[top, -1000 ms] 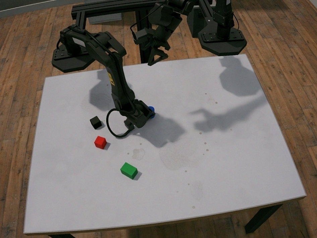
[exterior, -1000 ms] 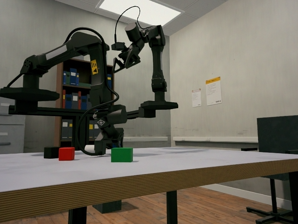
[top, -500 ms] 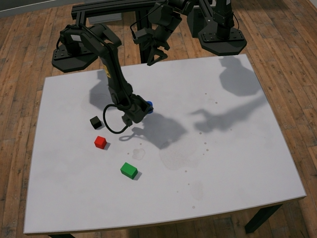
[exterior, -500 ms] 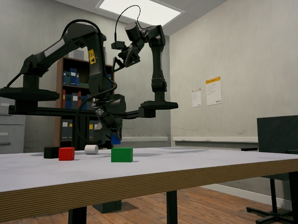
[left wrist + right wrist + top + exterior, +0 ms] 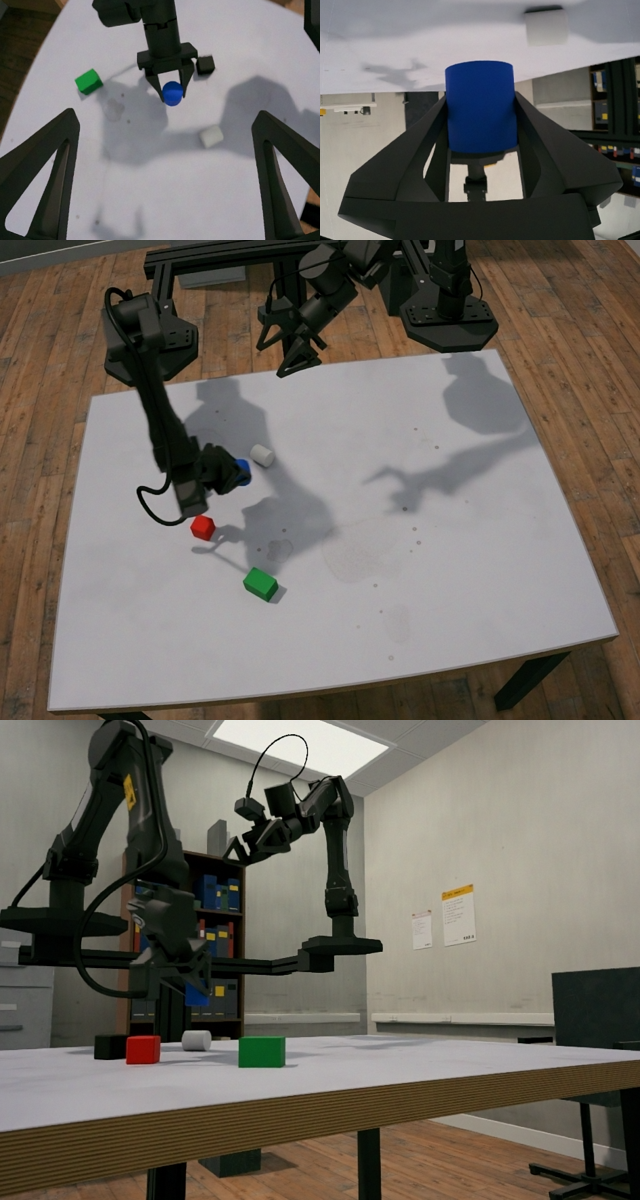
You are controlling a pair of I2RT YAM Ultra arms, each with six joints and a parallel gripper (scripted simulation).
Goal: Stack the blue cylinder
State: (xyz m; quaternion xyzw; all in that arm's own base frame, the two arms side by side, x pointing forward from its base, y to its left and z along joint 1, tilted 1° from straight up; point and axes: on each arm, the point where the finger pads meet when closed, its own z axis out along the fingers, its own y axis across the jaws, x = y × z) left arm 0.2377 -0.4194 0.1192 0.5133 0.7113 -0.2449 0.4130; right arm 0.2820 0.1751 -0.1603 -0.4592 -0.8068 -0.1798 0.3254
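My right gripper is now 10 cm to the left of the red cube, 9 cm above it and 7 cm short of it. The rest, counted from my right hand: blue cylinder: right at my right hand; then white cylinder: 12 cm behind, 9 cm below, 4 cm to the left; then black cube: 13 cm to the right, 9 cm below, 4 cm behind.
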